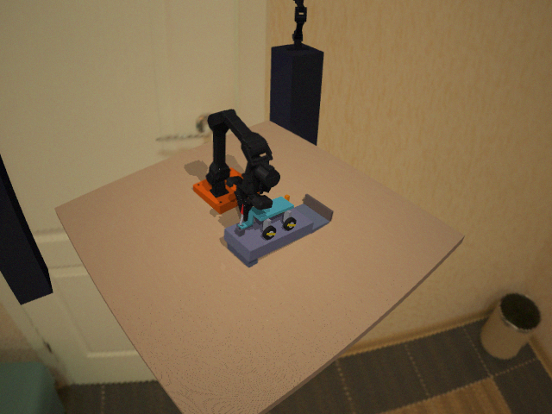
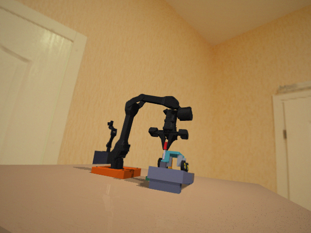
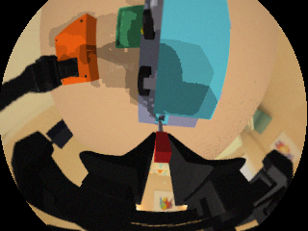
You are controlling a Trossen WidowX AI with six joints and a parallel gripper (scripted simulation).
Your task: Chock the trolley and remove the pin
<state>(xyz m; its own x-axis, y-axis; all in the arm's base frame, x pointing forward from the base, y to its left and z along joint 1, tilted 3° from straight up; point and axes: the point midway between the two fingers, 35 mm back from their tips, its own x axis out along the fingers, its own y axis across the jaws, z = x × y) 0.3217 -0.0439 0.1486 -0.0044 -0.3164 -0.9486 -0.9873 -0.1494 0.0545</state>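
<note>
My gripper tip is now 18 cm to the right of the green tray, 17 cm above it and 12 cm past it. From my gripper tip the other things lie so: grey-blue ramp: 12 cm below, 10 cm to the left, 1 cm ahead; teal trolley: 11 cm to the left, 5 cm below, 1 cm ahead; red-headed stop pin: right at my gripper tip.
</note>
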